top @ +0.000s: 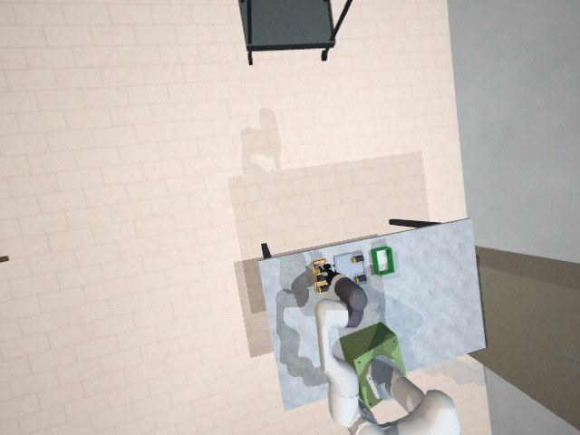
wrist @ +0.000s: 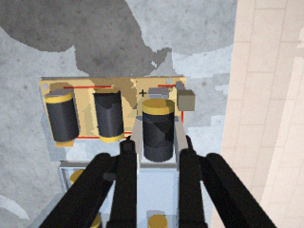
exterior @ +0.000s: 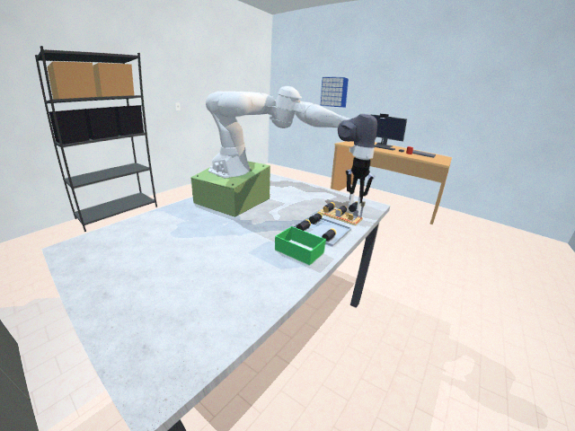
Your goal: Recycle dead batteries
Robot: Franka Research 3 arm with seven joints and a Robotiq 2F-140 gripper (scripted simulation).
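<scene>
My hand is 30 mm short of the post, 30 mm to the right of it and 60 mm above it. The rest, counted from my hand: grey tray (90 mm behind, 180 mm to the right, 90 mm below); then green recycling box (90 mm behind, 380 mm to the right, 80 mm below).
</scene>
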